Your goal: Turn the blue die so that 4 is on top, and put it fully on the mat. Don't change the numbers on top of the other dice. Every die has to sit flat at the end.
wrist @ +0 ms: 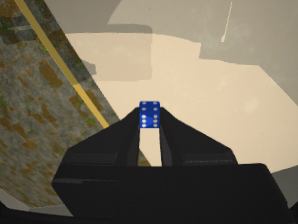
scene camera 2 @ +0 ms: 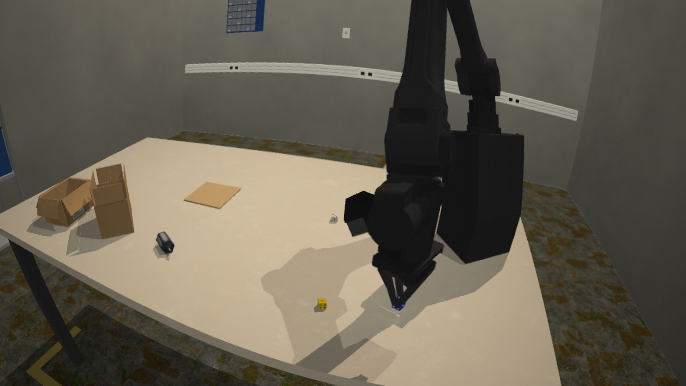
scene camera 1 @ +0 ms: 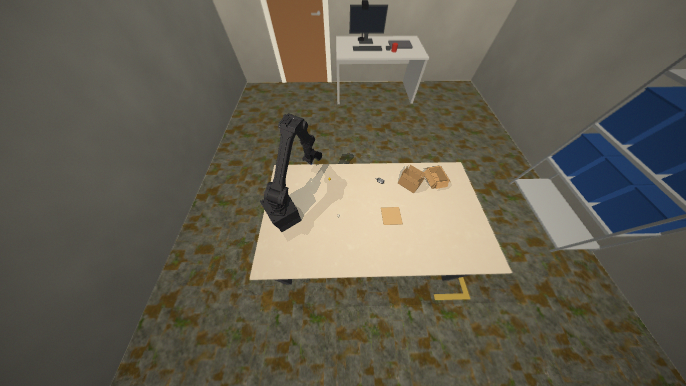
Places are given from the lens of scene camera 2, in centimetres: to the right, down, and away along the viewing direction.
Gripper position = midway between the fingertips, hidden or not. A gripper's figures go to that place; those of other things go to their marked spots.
gripper (scene camera 2: 398, 303): 9, 17, 57
tan mat (scene camera 2: 209, 194): -41, 0, 110
